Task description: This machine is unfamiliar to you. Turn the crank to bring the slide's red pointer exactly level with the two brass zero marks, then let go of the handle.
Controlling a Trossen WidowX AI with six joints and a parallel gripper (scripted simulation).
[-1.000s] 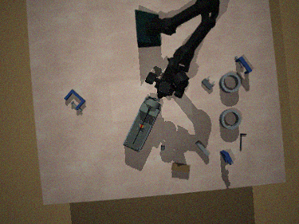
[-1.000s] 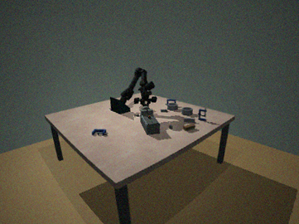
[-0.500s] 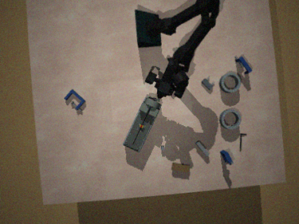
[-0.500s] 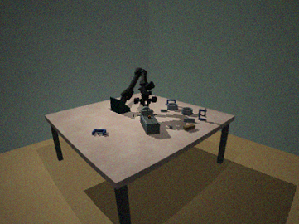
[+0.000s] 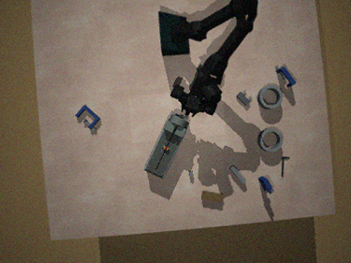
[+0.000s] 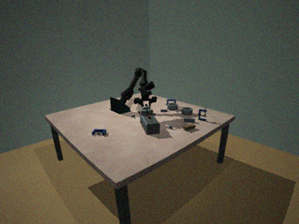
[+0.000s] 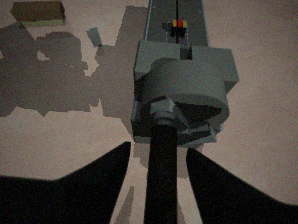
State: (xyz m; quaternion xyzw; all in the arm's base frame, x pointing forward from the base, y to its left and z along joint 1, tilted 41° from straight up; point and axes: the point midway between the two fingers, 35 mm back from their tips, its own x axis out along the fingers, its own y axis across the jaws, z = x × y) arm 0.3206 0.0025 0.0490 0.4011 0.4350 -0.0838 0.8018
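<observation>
The dark handle is 2 cm behind my gripper tip, 1 cm to the left of it and 2 cm above it. Also, from my gripper tip: small grey cube (26 cm ahead, 8 cm below); red pointer (14 cm ahead, 10 cm to the right, 1 cm below); grey bar (28 cm ahead, 21 cm to the left, 7 cm below).
</observation>
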